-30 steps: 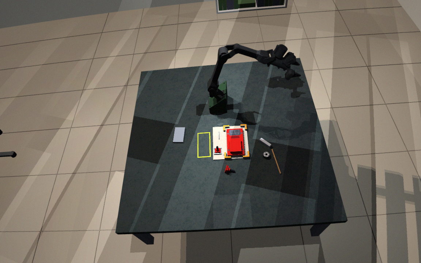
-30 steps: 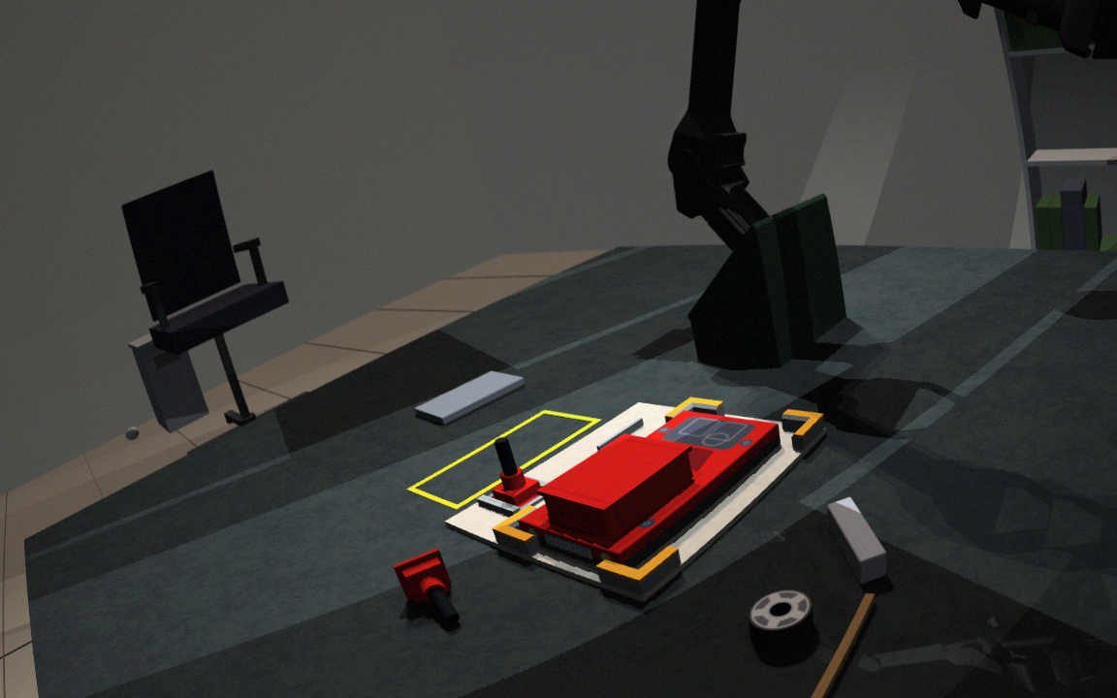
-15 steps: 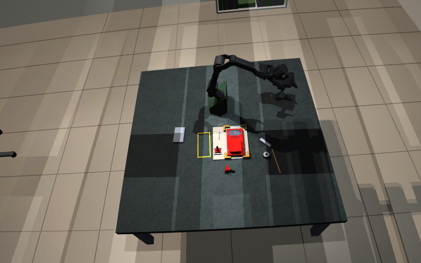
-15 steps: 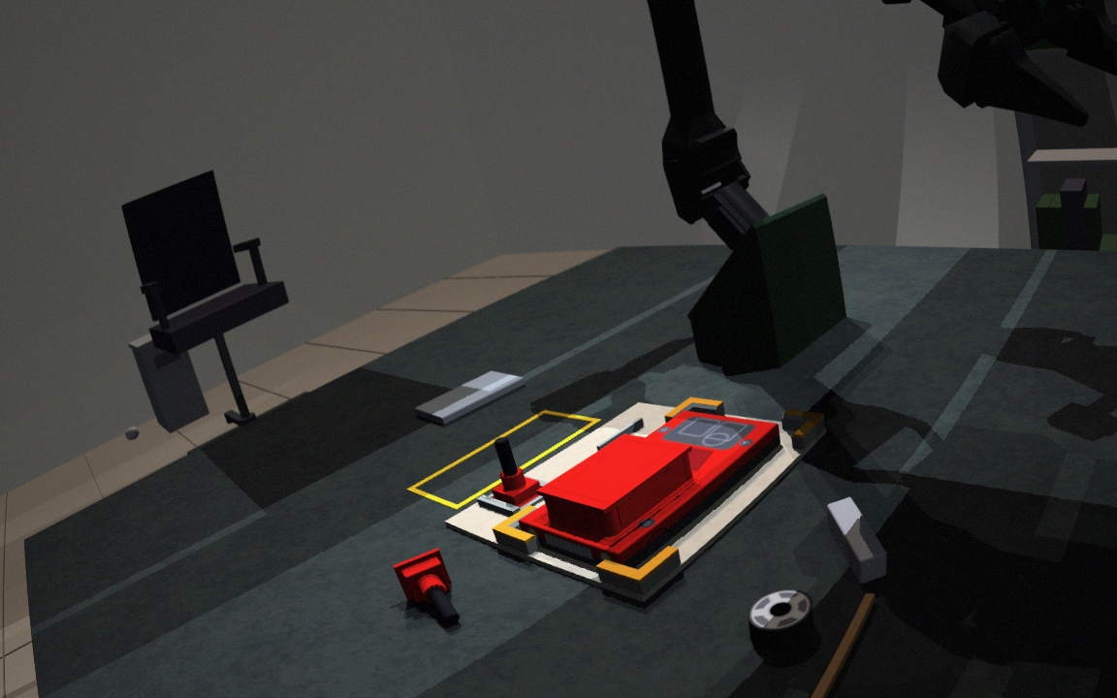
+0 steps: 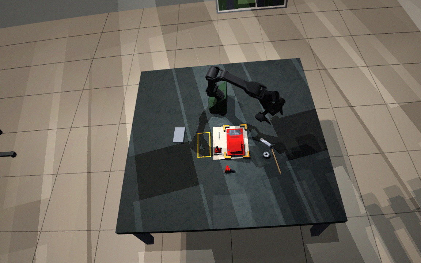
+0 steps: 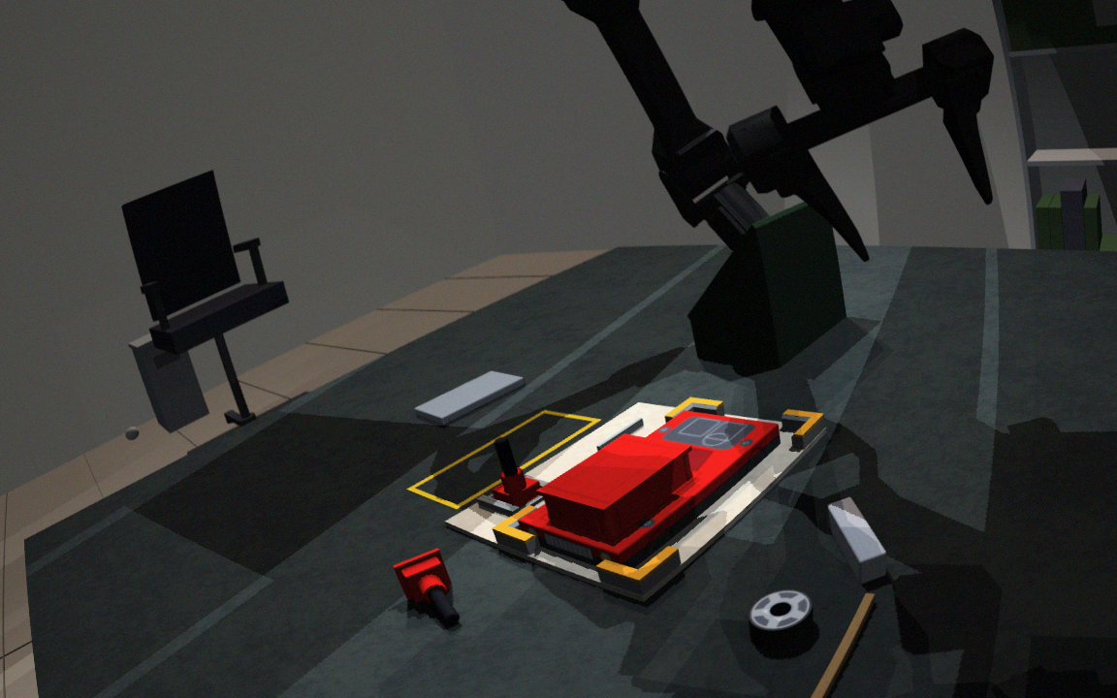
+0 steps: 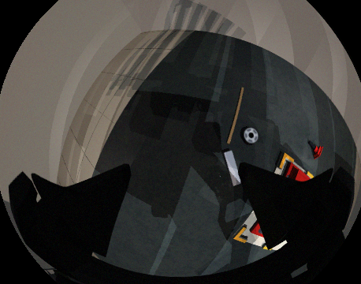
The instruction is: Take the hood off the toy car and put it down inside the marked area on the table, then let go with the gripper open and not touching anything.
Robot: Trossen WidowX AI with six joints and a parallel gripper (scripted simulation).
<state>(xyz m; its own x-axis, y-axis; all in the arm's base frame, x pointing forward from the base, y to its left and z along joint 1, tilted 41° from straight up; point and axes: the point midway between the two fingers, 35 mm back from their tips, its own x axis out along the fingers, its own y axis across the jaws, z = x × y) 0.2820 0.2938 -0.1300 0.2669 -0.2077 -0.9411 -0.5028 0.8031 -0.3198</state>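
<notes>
Now: gripper tip 6 cm short of the red hood, 25 cm to the left of it and 17 cm above it. Round my gripper tip: wheel 12 cm ahead, 6 cm to the right, 20 cm below; wooden stick 17 cm ahead, 1 cm to the right, 21 cm below.
</notes>
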